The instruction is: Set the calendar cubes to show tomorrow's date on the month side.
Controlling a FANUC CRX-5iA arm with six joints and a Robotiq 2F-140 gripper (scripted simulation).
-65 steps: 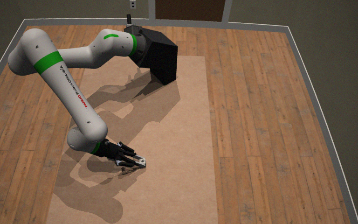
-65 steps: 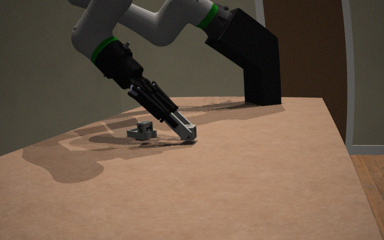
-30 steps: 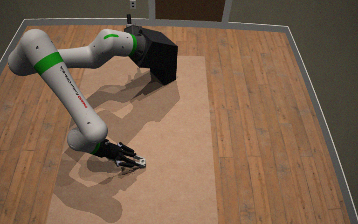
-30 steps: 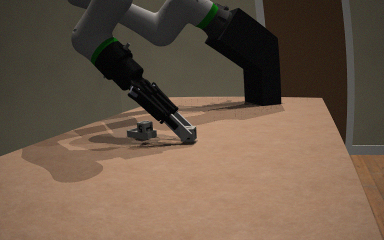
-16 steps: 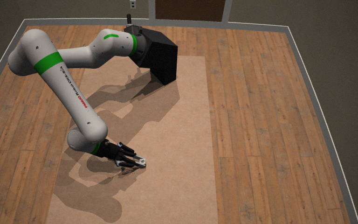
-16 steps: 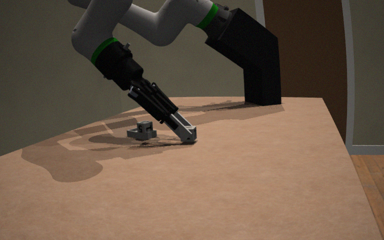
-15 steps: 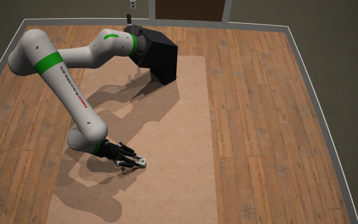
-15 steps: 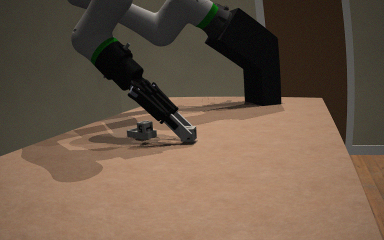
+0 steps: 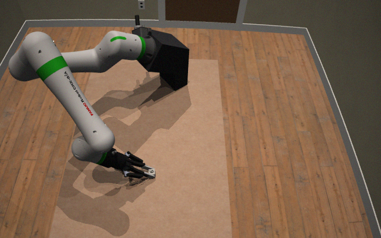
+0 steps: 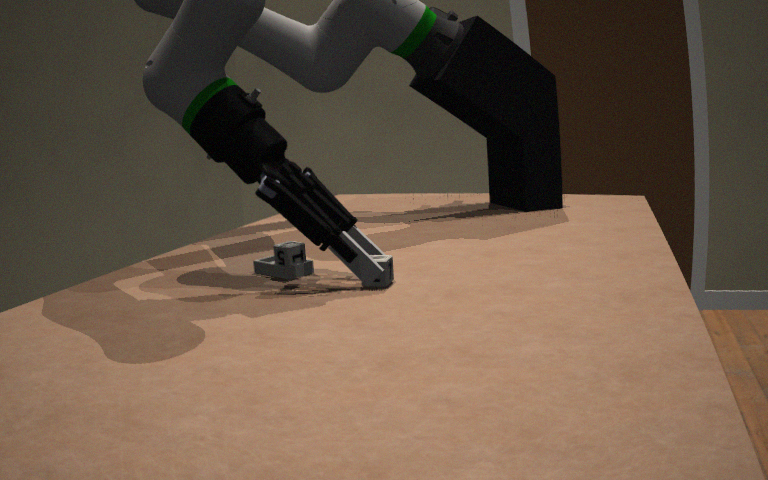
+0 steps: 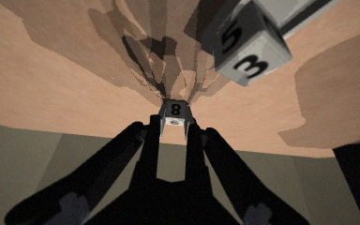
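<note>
My hand is 2 cm to the right of the grey number cube and 2 cm above it. From my hand the other things lie so: grey calendar tray (13 cm to the right, 6 cm behind, 3 cm below).
</note>
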